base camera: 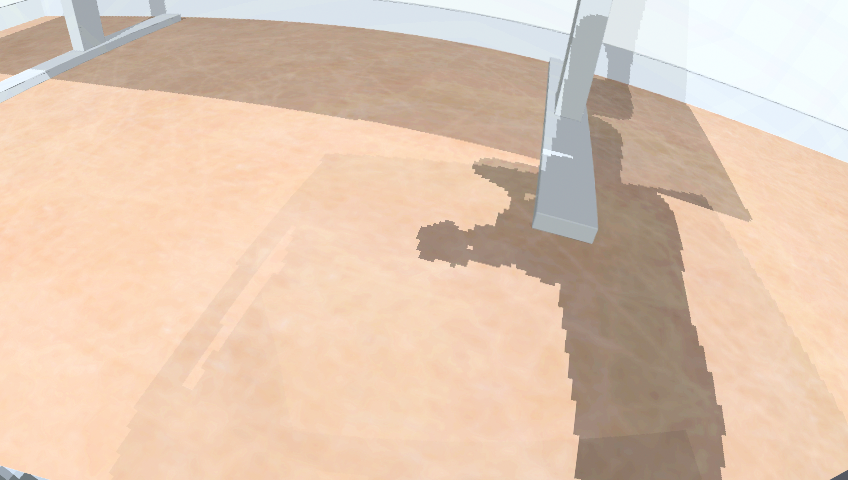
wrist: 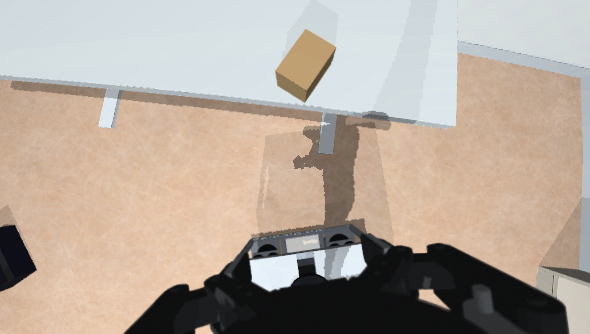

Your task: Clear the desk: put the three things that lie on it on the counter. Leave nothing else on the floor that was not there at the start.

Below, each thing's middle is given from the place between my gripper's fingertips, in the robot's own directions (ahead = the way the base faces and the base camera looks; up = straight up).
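Labels:
There is a tan cardboard box (wrist: 303, 67) 250 mm ahead of my hand and 50 mm to the right of it, and I find that the box is also 170 mm below my hand.

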